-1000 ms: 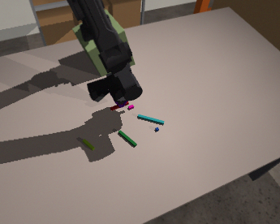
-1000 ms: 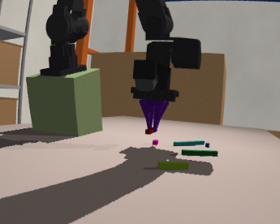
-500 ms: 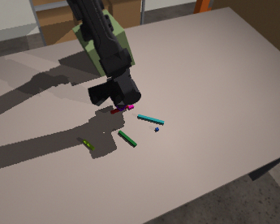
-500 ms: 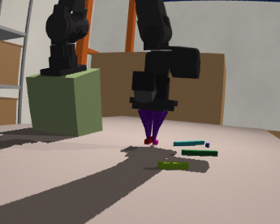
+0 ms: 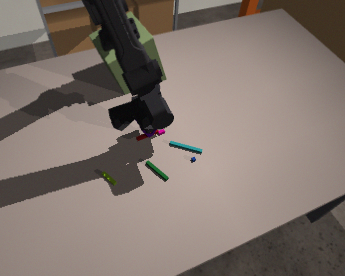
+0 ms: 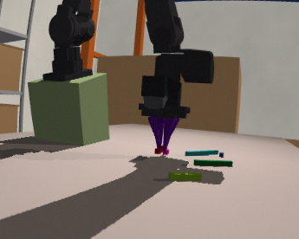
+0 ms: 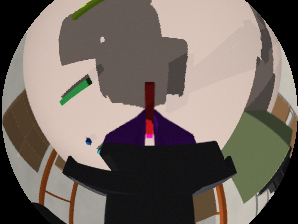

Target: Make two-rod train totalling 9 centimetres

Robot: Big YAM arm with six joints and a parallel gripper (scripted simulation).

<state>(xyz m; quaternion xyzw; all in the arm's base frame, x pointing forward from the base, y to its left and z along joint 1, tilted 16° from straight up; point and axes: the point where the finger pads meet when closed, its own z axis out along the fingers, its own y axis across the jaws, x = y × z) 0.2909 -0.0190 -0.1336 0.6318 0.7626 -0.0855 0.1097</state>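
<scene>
My hand is 1 cm to the left of the red rod. The rest, counted from my hand: magenta rod (4 cm to the left, 2 cm below, 1 cm behind); turquoise rod (10 cm to the left, 7 cm ahead, 2 cm below); green rod (12 cm ahead, 2 cm below, 1 cm to the right).
</scene>
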